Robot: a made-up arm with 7 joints.
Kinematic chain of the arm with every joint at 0, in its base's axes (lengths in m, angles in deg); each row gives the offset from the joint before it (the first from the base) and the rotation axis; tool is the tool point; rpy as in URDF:
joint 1: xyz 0 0 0.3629 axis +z
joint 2: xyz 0 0 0 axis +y
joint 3: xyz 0 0 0.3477 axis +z
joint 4: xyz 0.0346 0 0 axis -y
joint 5: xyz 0.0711 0 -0.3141 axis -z
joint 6: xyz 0 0 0 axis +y
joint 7: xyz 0.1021 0 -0.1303 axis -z
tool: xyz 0 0 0 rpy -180 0 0
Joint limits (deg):
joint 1: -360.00..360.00
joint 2: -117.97..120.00
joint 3: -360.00..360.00
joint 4: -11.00..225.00
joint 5: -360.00..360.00
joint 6: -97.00..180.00
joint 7: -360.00..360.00
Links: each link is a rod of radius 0.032 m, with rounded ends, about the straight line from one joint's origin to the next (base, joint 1, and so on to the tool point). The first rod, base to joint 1, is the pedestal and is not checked.
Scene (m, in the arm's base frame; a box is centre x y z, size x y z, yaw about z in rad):
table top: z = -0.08
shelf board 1: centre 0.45 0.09 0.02 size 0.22 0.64 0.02 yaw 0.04
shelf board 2: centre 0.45 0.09 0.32 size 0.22 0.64 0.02 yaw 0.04
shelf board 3: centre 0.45 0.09 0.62 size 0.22 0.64 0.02 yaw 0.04
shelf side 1: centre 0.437 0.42 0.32 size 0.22 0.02 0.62 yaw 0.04
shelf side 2: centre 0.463 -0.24 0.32 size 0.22 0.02 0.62 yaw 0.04
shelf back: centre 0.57 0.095 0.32 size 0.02 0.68 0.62 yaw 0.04
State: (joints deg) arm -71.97 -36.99 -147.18 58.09 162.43 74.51 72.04
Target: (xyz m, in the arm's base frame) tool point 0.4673 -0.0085 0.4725
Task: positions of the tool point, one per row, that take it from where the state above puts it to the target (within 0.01 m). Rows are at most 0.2 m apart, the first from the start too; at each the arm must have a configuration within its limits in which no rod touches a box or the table.
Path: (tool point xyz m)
1: -0.3590 0.3419 0.3324
2: -0.2885 0.3138 0.3400
3: -0.2208 0.2753 0.3440
4: -0.1593 0.2264 0.3454
5: -0.1075 0.1684 0.3452
6: -0.0240 0.2586 0.3583
7: 0.1098 0.2985 0.3768
8: 0.2622 0.2655 0.4010
9: 0.3934 0.1570 0.4321
10: 0.4673 -0.0085 0.4725

